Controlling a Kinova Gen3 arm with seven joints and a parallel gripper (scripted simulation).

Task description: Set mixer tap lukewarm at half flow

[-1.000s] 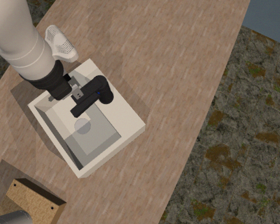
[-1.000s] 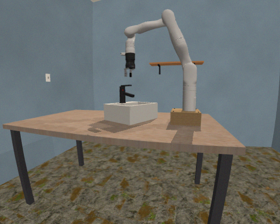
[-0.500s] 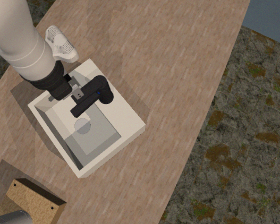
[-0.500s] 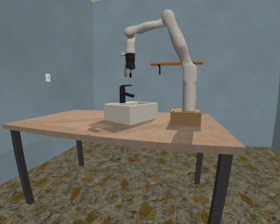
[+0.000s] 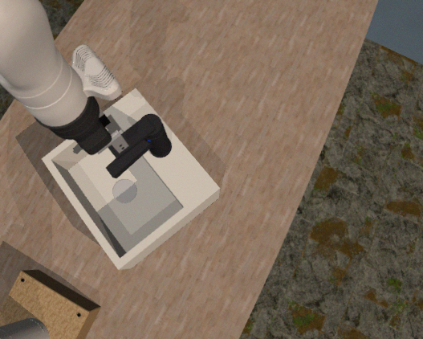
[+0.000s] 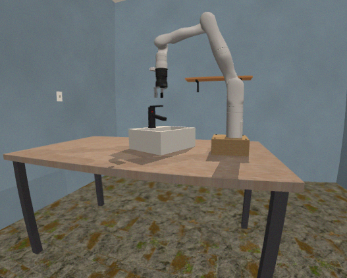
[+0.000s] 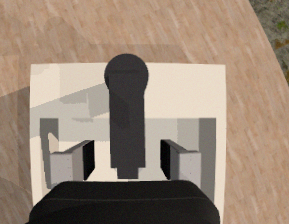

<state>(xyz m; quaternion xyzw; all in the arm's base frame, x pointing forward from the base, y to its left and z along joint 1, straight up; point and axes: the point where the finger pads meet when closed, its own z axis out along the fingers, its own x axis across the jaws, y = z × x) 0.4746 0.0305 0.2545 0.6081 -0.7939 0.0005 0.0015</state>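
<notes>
The lever lies 2 cm ahead of my hand, 1 cm to the right of it and 7 cm below it. The rest, counted from my hand: white sink basin: 5 cm behind, 1 cm to the left, 31 cm below; then black mixer tap: 5 cm ahead, 1 cm to the right, 12 cm below.
</notes>
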